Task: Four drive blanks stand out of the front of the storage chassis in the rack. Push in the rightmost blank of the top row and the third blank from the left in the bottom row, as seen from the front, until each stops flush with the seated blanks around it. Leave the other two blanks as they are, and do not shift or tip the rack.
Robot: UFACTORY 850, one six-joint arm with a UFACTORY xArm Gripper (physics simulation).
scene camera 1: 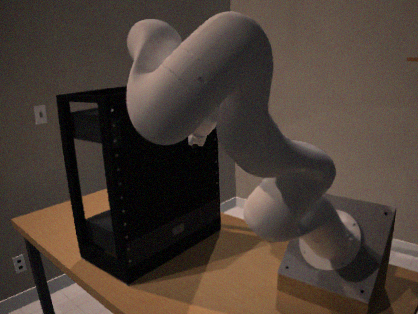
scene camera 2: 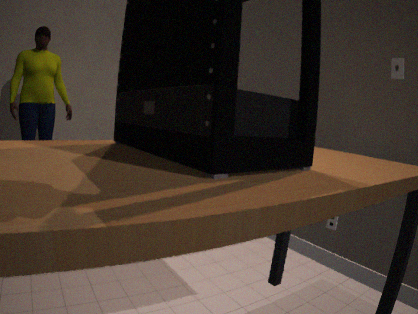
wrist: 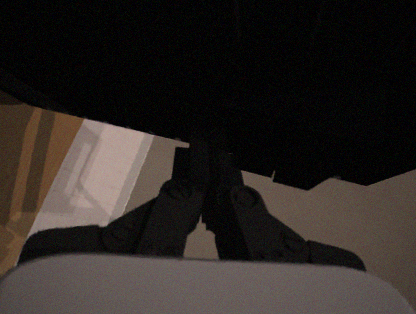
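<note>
The black rack (scene camera 1: 111,200) (scene camera 2: 225,90) stands upright on the table. Its front is very dark. The storage chassis and its blanks cannot be told apart, so I cannot tell which blanks stand out or sit flush. In the wrist view the dark front of the rack fills the top, with a stepped lower edge at the right. My gripper (wrist: 203,149) is shut and empty. Its dark fingertips overlap the rack's dark front in the wrist view; whether they touch it is unclear. In scene camera 1 the arm hides the fingers and the rack's upper front.
The arm (scene camera 1: 245,100) rises from a grey base plate (scene camera 1: 300,275) on the wooden table (scene camera 1: 220,280) (scene camera 2: 165,200), in front of the rack. A lower rack panel bears a pale label (scene camera 1: 178,228) (scene camera 2: 149,107). A person in yellow (scene camera 2: 39,75) stands beyond the table.
</note>
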